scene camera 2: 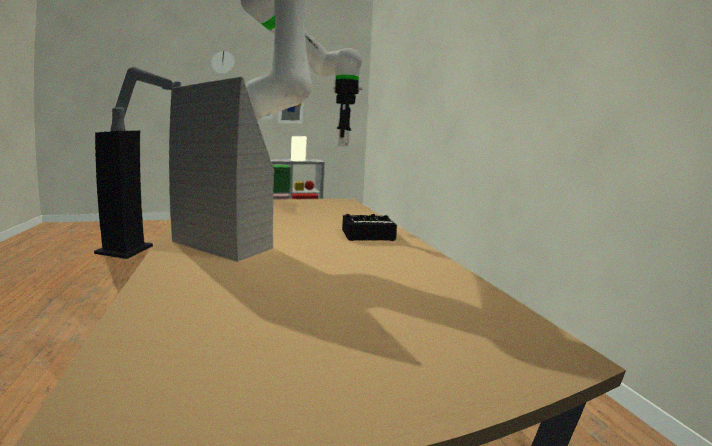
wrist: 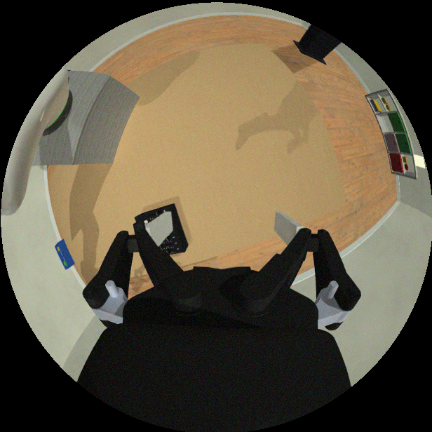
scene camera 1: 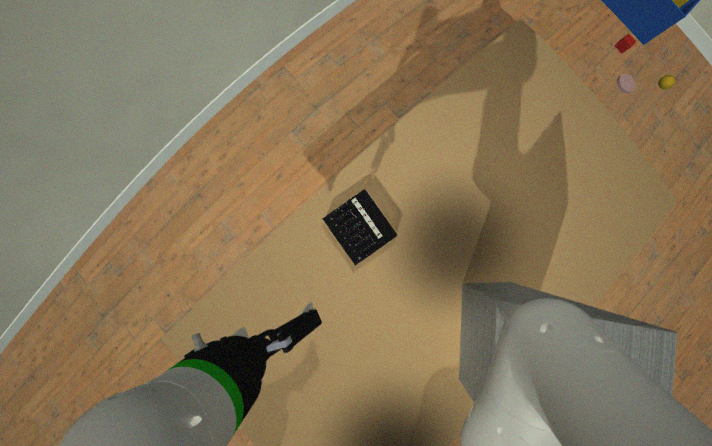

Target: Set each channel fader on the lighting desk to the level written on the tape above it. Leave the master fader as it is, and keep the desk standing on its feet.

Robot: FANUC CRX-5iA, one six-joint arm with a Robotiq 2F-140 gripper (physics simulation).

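Frame: origin at the arm's base, x up, y right, z ahead, level; metres.
Seen in the pictures: gripper, fingertip midpoint: (scene camera 2: pixel 343 146) (scene camera 1: pixel 278 321); arm's base, link origin: (scene camera 2: pixel 219 127).
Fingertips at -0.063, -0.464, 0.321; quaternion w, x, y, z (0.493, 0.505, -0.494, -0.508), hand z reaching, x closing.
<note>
Pixels of each thing's top centre, then the offset from my fingertips to it, as dx, dy, dz. "*": a spot on its surface instead. Level surfaces: height alone.
- lighting desk, top centre: (scene camera 1: pixel 360 226) (scene camera 2: pixel 369 216) -0.227, +0.216, +0.126
- white tape strip, surface spot: (scene camera 1: pixel 366 217) * -0.240, +0.242, +0.145
- table's, surface height: dx -0.296
The lighting desk (scene camera 1: pixel 346 239) (scene camera 2: pixel 369 231) (wrist: pixel 180 239) is a small black box standing upright on the table. In scene camera 1 a white tape strip (scene camera 1: pixel 366 217) with dark marks runs along one side of its top, with rows of small controls beside it. The marks and the fader positions are too small to read, and the master fader cannot be told apart. My gripper (scene camera 1: pixel 313 312) (scene camera 2: pixel 343 138) (wrist: pixel 223 220) is open and empty, fingers down, high above the table and to one side of the desk. In the wrist view one fingertip hides part of the desk's top.
The desk stands near the table's (scene camera 1: pixel 604 173) (scene camera 2: pixel 210 367) (wrist: pixel 225 165) wall-side edge. A tall grey block (scene camera 1: pixel 477 336) (scene camera 2: pixel 204 168) (wrist: pixel 97 130) stands by my arm. A black pillar (scene camera 2: pixel 119 194) (wrist: pixel 317 44) carries a jointed grey arm (scene camera 2: pixel 125 89) beyond the table's other edge.
</note>
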